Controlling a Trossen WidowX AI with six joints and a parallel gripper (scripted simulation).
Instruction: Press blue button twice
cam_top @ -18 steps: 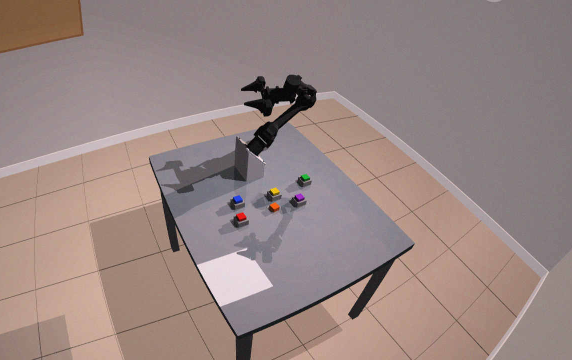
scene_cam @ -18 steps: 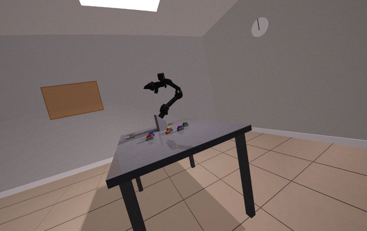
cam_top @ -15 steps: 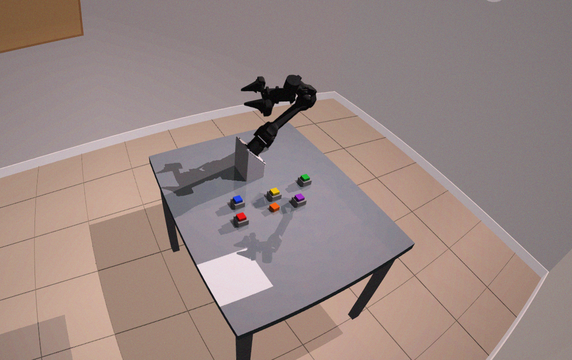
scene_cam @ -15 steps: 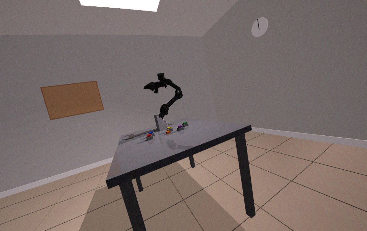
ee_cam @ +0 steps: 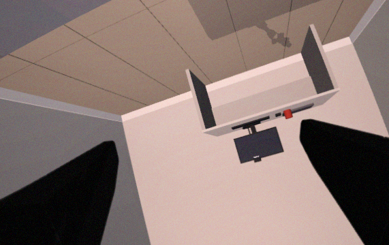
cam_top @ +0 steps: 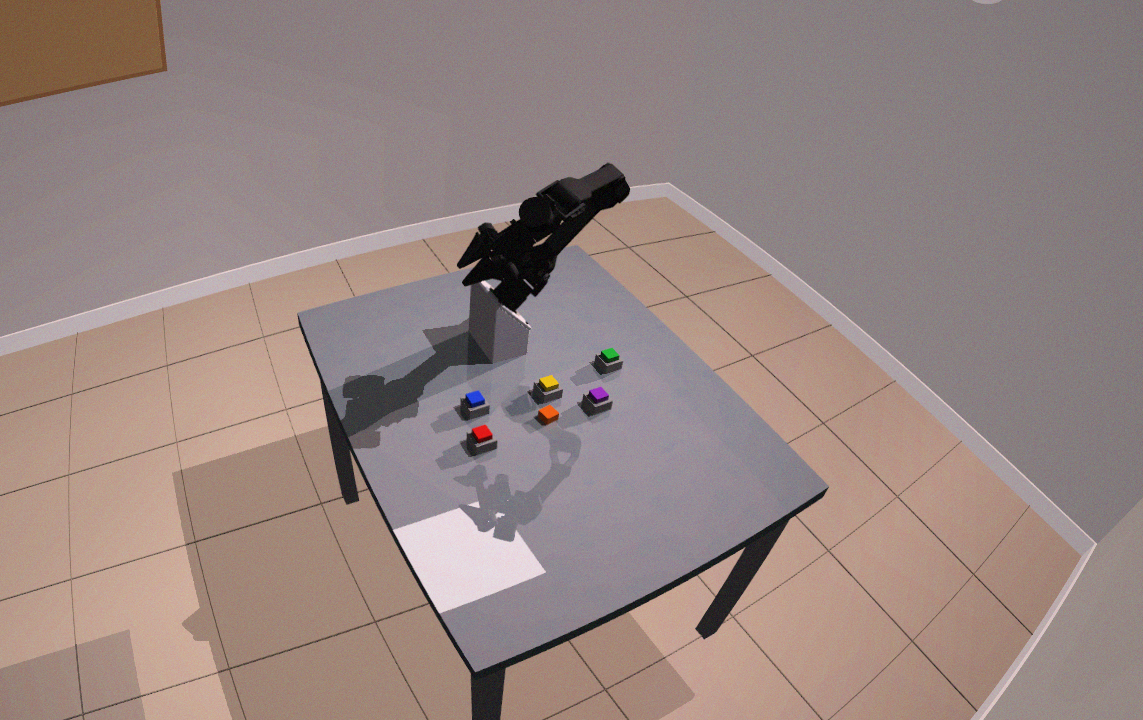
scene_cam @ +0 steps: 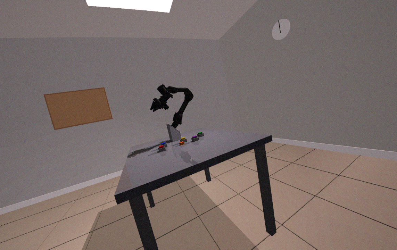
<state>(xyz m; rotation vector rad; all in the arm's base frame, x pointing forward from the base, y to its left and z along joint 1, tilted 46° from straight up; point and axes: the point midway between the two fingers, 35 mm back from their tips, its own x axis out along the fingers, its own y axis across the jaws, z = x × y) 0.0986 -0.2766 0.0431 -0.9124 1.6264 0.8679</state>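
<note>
My gripper tip is now 30 cm above the blue button, 5 cm short of it and 2 cm to the right of it. From my gripper tip the other things lie so: red button: 30 cm below, 14 cm ahead, 2 cm to the right; orange block: 32 cm below, 15 cm to the left, 15 cm ahead; yellow button: 30 cm below, 19 cm to the left, 8 cm ahead.
</note>
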